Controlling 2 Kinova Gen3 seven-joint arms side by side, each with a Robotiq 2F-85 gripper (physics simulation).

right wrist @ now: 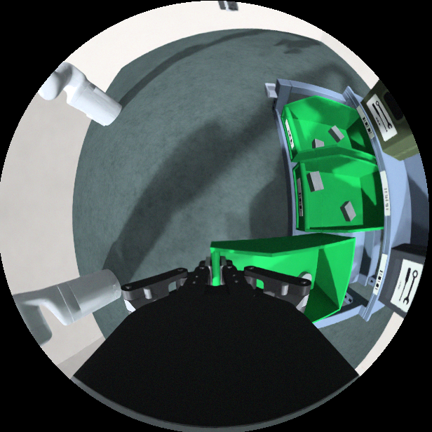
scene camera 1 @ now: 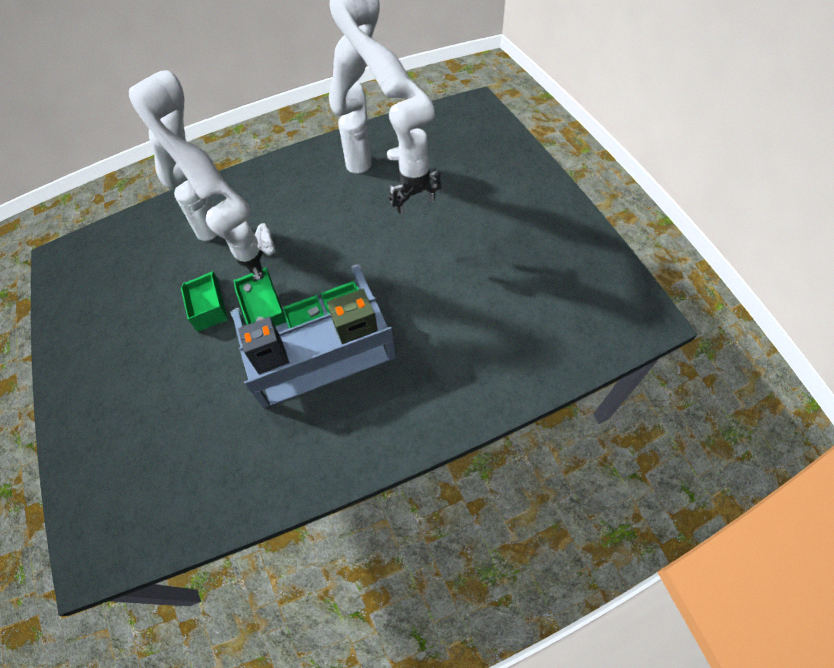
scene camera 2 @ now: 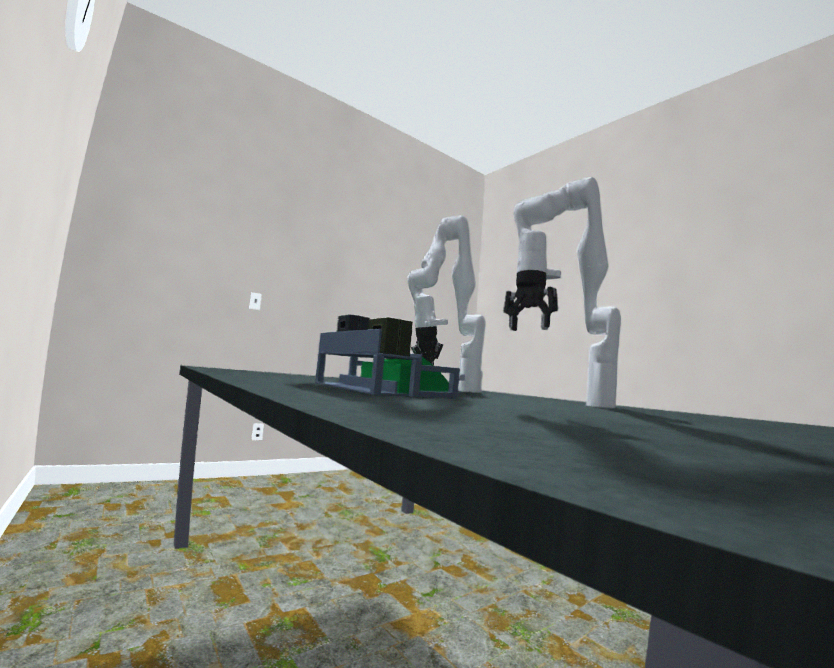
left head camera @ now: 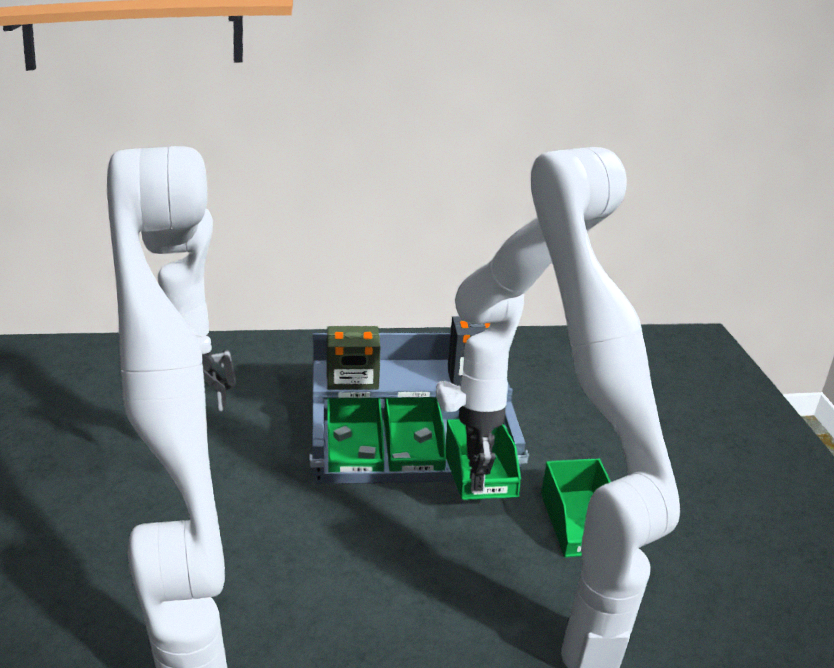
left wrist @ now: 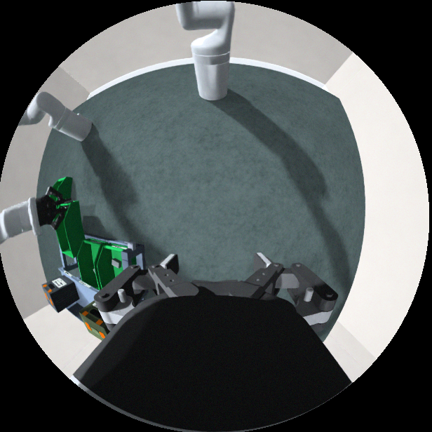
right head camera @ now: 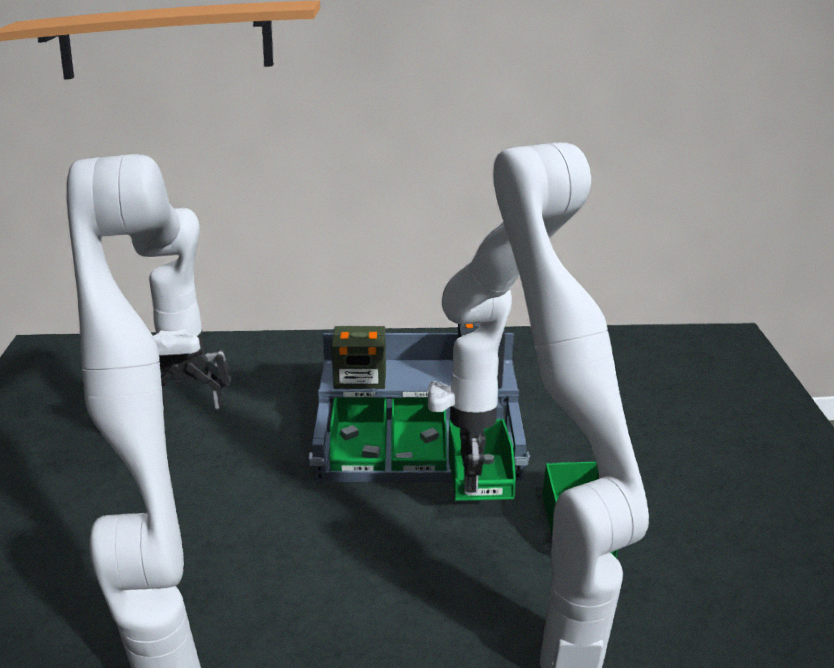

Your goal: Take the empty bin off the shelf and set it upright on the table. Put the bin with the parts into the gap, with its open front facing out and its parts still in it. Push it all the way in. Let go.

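Frame: origin at the left arm's base, x ahead, y left, z up, level; centimetres.
Seen in the pictures: left gripper, between the fingertips: (scene camera 1: 415, 206) (scene camera 2: 528, 330) (right head camera: 190, 407); right gripper, between the fingertips: (scene camera 1: 259, 274) (left head camera: 476, 489) (right head camera: 470, 491); left arm's base, origin of its link: (scene camera 1: 358, 164) (scene camera 2: 600, 406); right arm's base, origin of its link: (scene camera 1: 208, 230) (scene camera 2: 468, 391) (left head camera: 591, 655) (right head camera: 571, 662).
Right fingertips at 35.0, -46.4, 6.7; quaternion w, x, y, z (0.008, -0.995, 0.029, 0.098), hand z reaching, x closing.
Observation:
Offsets run from my right fingertips to a thing's top centre, as dx, dy, dz. "pt": to the spot under its first point.
My right gripper (left head camera: 478, 482) (right head camera: 471, 482) (right wrist: 215, 263) is shut on the front wall of the green parts bin {+8.1, -2.9, +5.0} (right head camera: 495, 475) (scene camera 1: 261, 299) (left wrist: 73, 226). The bin's rear part is in the gap at the right of the shelf's lower level, and its labelled front sticks out past the shelf's front rail {pt +11.8, +12.8, -5.4} (left head camera: 389, 477). Its open front faces out. A grey part {+12.8, -5.1, -2.7} (right head camera: 488, 459) shows in it. The empty green bin {-3.6, -18.5, +0.8} (left head camera: 574, 490) (scene camera 1: 203, 299) stands upright on the table, right of the shelf in the left head camera. My left gripper (scene camera 1: 416, 200) (scene camera 2: 529, 325) (left wrist: 215, 262) is open and empty, high above the table.
Two green bins {+21.9, +18.0, +1.4} (left head camera: 354, 438) (left head camera: 415, 436) with grey parts fill the other lower places. An olive box {+31.7, +17.2, +13.2} (left head camera: 353, 361) and a dark box {+29.4, -5.7, +15.7} (scene camera 1: 263, 347) stand on the upper level. The shelf's side posts border the gap. A wooden wall shelf (left head camera: 146, 9) hangs at the back.

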